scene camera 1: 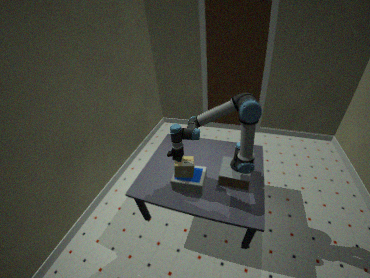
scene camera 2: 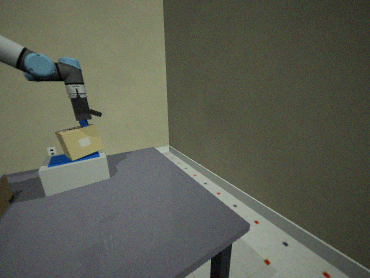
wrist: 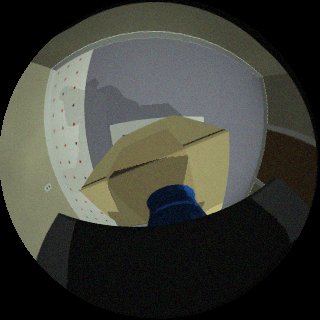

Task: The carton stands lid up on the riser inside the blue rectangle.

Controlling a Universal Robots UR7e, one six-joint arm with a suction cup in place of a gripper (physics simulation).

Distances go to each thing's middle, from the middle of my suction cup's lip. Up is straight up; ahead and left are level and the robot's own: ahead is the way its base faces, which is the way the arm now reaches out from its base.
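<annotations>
Riser [scene camera 2: 58, 173]: 6 cm behind my suction cup, 1 cm to the right of it and 22 cm below it. My suction cup is 3 cm past the tan carton [scene camera 2: 76, 142] and 8 cm above it.
</annotations>
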